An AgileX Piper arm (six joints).
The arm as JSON. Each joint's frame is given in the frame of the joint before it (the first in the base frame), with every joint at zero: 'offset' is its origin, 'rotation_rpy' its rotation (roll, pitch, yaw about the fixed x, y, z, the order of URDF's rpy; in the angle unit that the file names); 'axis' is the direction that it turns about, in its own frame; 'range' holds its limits. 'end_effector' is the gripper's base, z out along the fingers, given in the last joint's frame.
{
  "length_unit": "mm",
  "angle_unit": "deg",
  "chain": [
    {
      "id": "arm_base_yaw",
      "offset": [
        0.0,
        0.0,
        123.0
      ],
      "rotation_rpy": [
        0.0,
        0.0,
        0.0
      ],
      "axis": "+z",
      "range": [
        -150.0,
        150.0
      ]
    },
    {
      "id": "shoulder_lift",
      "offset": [
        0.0,
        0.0,
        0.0
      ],
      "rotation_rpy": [
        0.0,
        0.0,
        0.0
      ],
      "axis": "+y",
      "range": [
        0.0,
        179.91
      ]
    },
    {
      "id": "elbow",
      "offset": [
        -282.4,
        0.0,
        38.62
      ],
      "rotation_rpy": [
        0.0,
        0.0,
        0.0
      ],
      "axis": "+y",
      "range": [
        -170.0,
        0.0
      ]
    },
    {
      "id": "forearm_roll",
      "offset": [
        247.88,
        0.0,
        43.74
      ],
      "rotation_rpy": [
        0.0,
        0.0,
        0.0
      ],
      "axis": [
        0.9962,
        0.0,
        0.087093
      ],
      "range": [
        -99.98,
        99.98
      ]
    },
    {
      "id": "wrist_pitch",
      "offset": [
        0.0,
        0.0,
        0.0
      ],
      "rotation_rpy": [
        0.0,
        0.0,
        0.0
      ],
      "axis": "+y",
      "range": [
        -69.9,
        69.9
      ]
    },
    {
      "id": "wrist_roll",
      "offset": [
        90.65,
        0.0,
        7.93
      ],
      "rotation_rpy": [
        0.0,
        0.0,
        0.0
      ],
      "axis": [
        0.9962,
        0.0,
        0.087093
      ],
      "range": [
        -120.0,
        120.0
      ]
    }
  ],
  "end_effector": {
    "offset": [
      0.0,
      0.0,
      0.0
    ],
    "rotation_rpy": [
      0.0,
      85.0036,
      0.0
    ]
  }
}
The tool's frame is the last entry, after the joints.
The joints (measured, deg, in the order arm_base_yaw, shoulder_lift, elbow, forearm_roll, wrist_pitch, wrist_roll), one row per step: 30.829, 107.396, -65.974, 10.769, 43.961, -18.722; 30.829, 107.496, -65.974, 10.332, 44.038, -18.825; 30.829, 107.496, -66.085, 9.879, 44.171, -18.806; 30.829, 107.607, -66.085, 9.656, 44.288, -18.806; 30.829, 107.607, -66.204, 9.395, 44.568, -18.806; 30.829, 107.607, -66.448, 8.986, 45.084, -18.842; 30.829, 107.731, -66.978, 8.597, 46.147, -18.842; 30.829, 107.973, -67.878, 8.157, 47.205, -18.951; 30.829, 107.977, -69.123, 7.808, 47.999, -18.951; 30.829, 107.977, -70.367, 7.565, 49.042, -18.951; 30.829, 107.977, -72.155, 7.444, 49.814, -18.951; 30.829, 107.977, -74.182, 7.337, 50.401, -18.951
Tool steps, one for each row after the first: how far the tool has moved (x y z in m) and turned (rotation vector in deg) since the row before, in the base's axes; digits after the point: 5 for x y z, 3 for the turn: 0.00014, -0.00045, -0.00070, -0.393, -0.045, 0.372; 0.00038, -0.00031, 0.00034, -0.310, -0.159, 0.269; 0.00000, -0.00026, -0.00074, -0.260, 0.108, 0.149; 0.00011, -0.00020, 0.00037, -0.237, 0.041, 0.192; 0.00026, -0.00026, 0.00080, -0.380, 0.077, 0.344; 0.00048, -0.00001, 0.00107, -0.519, 0.441, 0.360; 0.00178, 0.00067, 0.00184, -0.438, 0.178, 0.488; 0.00304, 0.00148, 0.00480, 0.040, -0.506, 0.288; 0.00254, 0.00135, 0.00484, -0.001, -0.246, 0.250; 0.00440, 0.00258, 0.00726, 0.481, -0.904, 0.149; 0.00515, 0.00301, 0.00848, 0.693, -1.269, 0.119
